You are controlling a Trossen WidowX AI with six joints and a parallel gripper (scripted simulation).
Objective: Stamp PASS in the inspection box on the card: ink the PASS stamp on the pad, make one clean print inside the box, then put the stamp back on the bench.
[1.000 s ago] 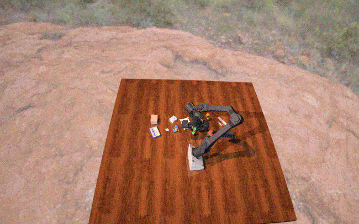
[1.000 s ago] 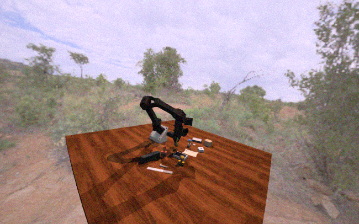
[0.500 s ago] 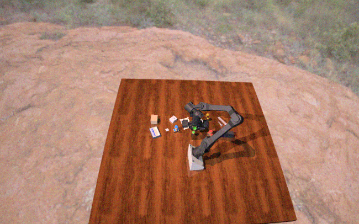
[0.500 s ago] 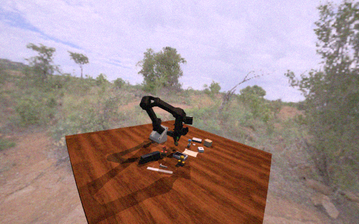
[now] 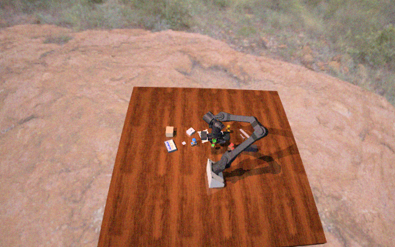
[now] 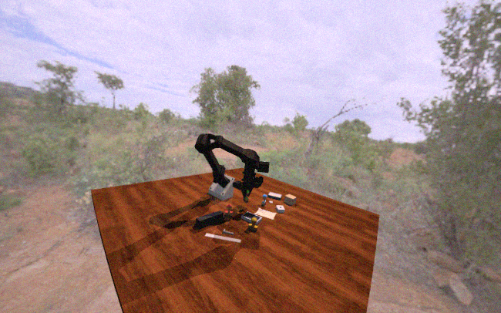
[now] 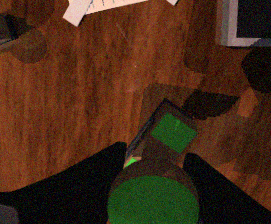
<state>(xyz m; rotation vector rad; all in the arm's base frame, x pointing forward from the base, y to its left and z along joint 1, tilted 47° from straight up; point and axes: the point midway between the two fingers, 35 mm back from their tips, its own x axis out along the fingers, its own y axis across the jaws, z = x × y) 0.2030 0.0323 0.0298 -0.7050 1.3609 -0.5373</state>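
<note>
Right now the ink pad is 10 cm ahead of my gripper tip, 7 cm below it and 5 cm to the right of it. The rest, counted from my gripper tip: red-knobbed stamp (13 cm to the right, 5 cm below, 1 cm ahead); blue-knobbed stamp (13 cm to the left, 5 cm below, 3 cm ahead); card (11 cm ahead, 7 cm below, 6 cm to the left).
</note>
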